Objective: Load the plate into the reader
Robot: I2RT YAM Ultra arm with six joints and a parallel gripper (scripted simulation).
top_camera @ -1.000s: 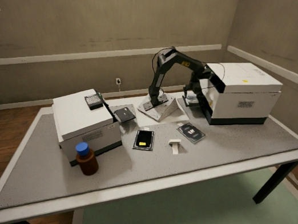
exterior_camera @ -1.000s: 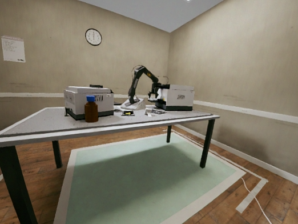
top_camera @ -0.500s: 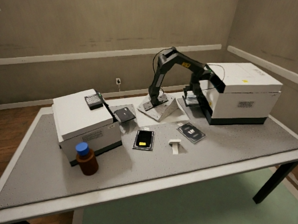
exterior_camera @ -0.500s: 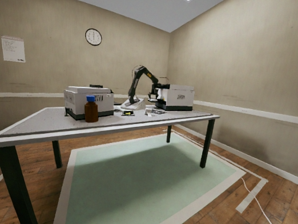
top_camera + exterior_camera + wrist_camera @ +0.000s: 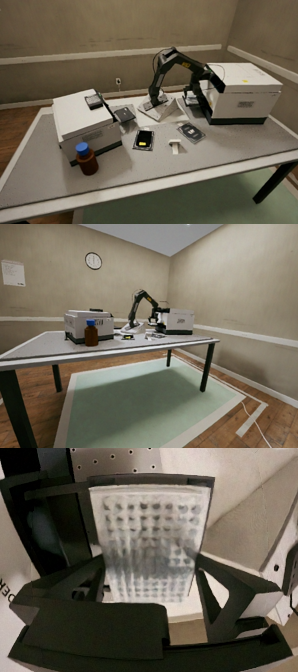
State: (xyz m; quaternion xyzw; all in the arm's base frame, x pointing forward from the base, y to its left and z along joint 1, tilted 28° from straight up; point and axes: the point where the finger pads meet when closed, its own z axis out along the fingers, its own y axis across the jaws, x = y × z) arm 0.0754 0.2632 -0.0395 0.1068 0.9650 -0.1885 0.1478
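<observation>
My hand is right at the clear well plate. Also, from my hand: lid 20 cm ahead, 43 cm to the right, 10 cm below; brown capped bottle 32 cm ahead, 77 cm to the right; LP1 pad 20 cm ahead, 43 cm to the right, 11 cm below.
</observation>
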